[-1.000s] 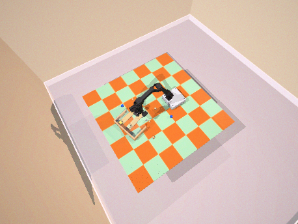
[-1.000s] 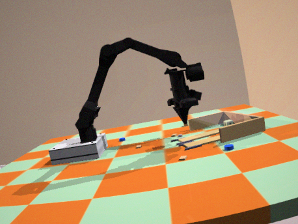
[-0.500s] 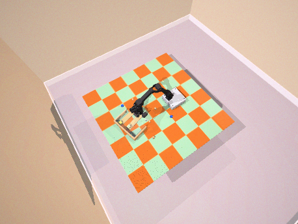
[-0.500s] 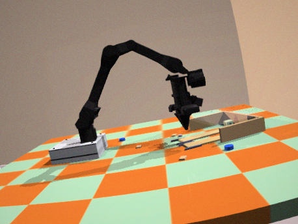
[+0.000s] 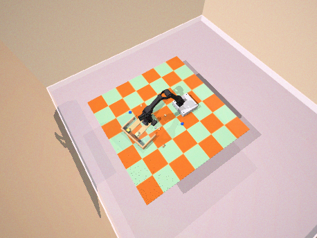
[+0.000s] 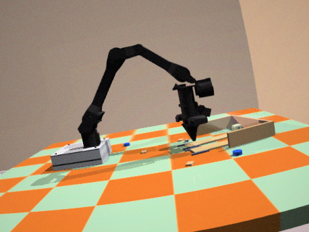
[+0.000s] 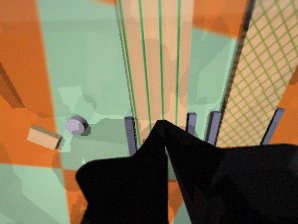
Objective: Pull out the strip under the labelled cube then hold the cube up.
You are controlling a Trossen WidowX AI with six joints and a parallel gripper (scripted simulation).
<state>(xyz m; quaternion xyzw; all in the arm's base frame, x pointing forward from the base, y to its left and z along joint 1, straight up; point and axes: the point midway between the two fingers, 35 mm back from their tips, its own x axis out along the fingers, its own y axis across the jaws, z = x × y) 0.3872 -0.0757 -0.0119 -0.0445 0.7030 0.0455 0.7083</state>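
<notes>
The labelled cube is 19 cm ahead of my gripper tip, 2 cm to the left of it and 1 cm above it.
</notes>
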